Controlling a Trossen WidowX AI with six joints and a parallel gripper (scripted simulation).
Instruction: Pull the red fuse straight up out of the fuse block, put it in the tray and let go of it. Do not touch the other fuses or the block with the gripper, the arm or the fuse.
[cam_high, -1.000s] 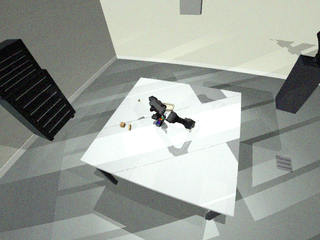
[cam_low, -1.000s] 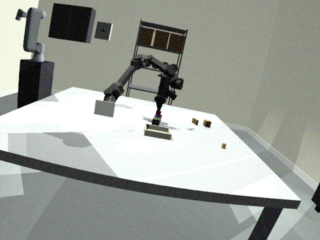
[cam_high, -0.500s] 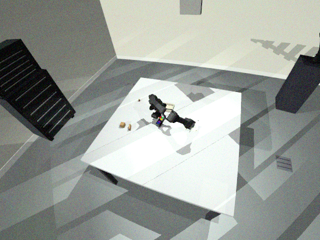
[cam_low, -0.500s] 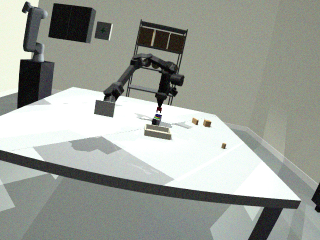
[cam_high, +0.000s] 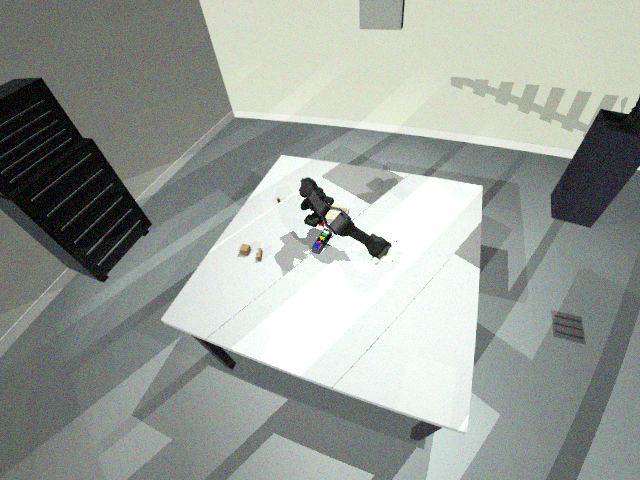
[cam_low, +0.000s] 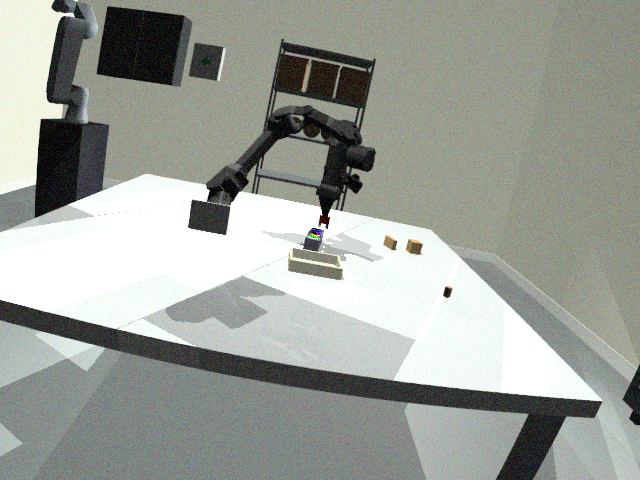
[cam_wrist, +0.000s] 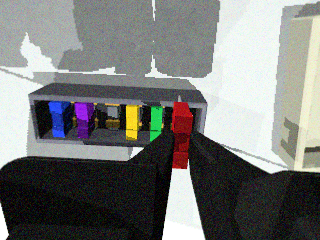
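Now: the tray 150 mm to the right of my gripper tip and 100 mm below it. Round my gripper tip: red fuse 10 mm below.
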